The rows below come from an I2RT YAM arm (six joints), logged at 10 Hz.
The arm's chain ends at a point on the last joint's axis. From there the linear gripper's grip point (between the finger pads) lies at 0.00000 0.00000 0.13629 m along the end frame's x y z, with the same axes.
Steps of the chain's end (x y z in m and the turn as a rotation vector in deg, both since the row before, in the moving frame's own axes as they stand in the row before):
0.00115, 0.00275, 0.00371, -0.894, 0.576, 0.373
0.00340, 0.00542, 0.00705, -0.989, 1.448, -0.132
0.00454, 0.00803, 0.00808, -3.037, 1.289, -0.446
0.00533, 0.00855, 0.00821, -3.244, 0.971, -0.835
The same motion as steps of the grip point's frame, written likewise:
0.00251, 0.00488, 0.00369, -0.894, 0.576, 0.373
0.00685, 0.00777, 0.00699, -0.989, 1.448, -0.132
0.00763, 0.01524, 0.00785, -3.037, 1.289, -0.446
0.00769, 0.01624, 0.00797, -3.244, 0.971, -0.835

